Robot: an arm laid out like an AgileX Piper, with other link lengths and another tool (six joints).
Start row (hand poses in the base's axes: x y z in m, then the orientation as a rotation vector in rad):
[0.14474 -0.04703 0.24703 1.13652 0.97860 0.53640]
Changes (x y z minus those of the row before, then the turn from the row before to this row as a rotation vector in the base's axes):
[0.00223 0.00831 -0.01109 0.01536 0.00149 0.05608]
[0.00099 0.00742 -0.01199 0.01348 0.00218 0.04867]
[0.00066 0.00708 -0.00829 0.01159 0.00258 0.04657]
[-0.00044 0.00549 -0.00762 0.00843 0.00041 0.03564]
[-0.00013 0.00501 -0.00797 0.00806 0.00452 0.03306]
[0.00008 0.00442 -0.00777 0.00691 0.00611 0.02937]
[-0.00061 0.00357 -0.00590 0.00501 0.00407 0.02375]
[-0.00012 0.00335 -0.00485 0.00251 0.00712 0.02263]
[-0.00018 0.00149 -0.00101 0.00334 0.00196 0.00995]
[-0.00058 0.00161 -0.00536 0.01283 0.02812 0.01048]
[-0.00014 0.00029 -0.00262 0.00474 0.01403 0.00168]
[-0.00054 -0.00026 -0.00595 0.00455 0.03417 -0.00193]
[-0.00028 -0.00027 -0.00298 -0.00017 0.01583 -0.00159]
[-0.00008 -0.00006 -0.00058 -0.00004 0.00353 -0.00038]
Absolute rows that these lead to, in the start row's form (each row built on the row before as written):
[0.14697 -0.03872 0.23594 1.12590 1.01153 0.58911]
[0.14796 -0.03130 0.22395 1.11653 1.04058 0.63458]
[0.14862 -0.02422 0.21566 1.10608 1.06887 0.67716]
[0.14818 -0.01873 0.20804 1.09664 1.08914 0.71029]
[0.14805 -0.01372 0.20007 1.08970 1.11129 0.73921]
[0.14813 -0.00930 0.19230 1.08408 1.13274 0.76379]
[0.14752 -0.00573 0.18640 1.07847 1.14947 0.78372]
[0.14740 -0.00238 0.18155 1.07273 1.16875 0.79976]
[0.14722 -0.00089 0.18054 1.07140 1.17559 0.80882]
[0.14664 0.00072 0.17518 1.09106 1.20199 0.81272]
[0.14650 0.00101 0.17256 1.10137 1.21341 0.81077]
[0.14596 0.00075 0.16661 1.12394 1.23937 0.79643]
[0.14568 0.00048 0.16363 1.13291 1.25155 0.78757]
[0.14560 0.00042 0.16305 1.13492 1.25425 0.78556]

